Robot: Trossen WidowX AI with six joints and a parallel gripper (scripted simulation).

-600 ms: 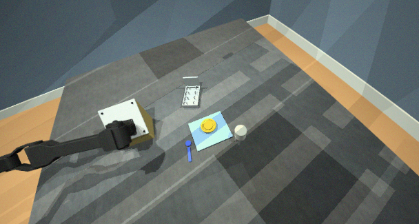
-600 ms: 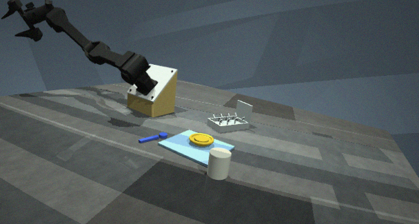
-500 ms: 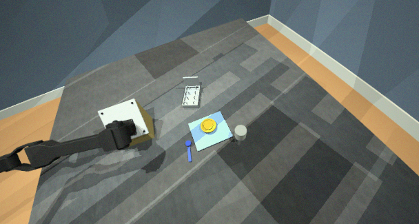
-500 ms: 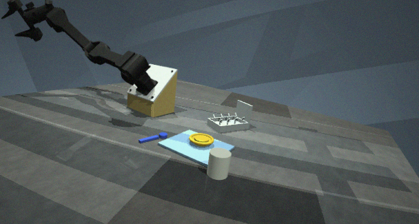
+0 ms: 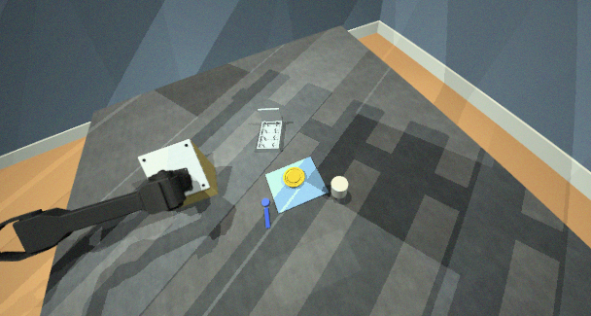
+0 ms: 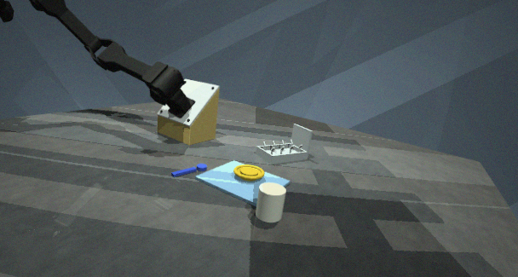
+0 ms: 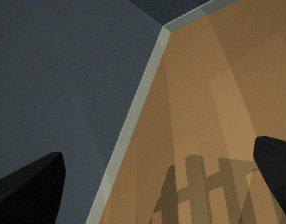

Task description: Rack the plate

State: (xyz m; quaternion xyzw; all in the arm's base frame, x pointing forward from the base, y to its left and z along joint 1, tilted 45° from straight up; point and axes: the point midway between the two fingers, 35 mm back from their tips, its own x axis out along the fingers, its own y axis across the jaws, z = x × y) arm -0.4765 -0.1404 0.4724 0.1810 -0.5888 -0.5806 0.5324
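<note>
My gripper tip is now 780 mm short of the light blue mat, 400 mm to the right of it and 350 mm above it. Also, from my gripper tip: blue spoon (680 mm ahead, 350 mm to the left, 350 mm below); dish rack (740 mm ahead, 600 mm to the left, 330 mm below); white cup (890 mm ahead, 340 mm to the left, 330 mm below).
</note>
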